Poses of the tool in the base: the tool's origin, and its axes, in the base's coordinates. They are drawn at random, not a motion.
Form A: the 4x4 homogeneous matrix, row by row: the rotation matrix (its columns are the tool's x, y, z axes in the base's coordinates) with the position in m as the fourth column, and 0 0 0 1 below. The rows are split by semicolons.
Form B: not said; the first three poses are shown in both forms.
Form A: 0.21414 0.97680 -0.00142 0.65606; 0.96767 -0.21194 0.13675 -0.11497; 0.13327 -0.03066 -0.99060 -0.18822; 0 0 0 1
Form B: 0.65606 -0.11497 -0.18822 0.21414 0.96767 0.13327 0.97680 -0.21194 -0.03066
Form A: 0.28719 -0.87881 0.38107 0.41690; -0.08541 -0.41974 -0.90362 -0.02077; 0.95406 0.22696 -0.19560 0.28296; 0 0 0 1
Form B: 0.41690 -0.02077 0.28296 0.28719 -0.08541 0.95406 -0.87881 -0.41974 0.22696
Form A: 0.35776 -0.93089 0.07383 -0.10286; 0.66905 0.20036 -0.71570 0.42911; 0.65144 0.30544 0.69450 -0.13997; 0 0 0 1
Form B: -0.10286 0.42911 -0.13997 0.35776 0.66905 0.65144 -0.93089 0.20036 0.30544
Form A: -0.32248 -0.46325 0.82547 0.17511; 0.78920 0.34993 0.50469 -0.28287; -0.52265 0.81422 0.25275 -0.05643; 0 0 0 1
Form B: 0.17511 -0.28287 -0.05643 -0.32248 0.78920 -0.52265 -0.46325 0.34993 0.81422
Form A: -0.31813 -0.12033 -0.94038 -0.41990; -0.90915 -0.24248 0.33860 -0.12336; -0.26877 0.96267 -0.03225 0.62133; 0 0 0 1
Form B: -0.41990 -0.12336 0.62133 -0.31813 -0.90915 -0.26877 -0.12033 -0.24248 0.96267
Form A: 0.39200 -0.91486 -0.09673 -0.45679; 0.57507 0.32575 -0.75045 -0.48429; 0.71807 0.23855 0.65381 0.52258; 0 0 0 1
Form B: -0.45679 -0.48429 0.52258 0.39200 0.57507 0.71807 -0.91486 0.32575 0.23855
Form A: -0.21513 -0.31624 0.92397 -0.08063; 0.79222 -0.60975 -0.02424 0.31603; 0.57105 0.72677 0.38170 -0.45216; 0 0 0 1
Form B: -0.08063 0.31603 -0.45216 -0.21513 0.79222 0.57105 -0.31624 -0.60975 0.72677
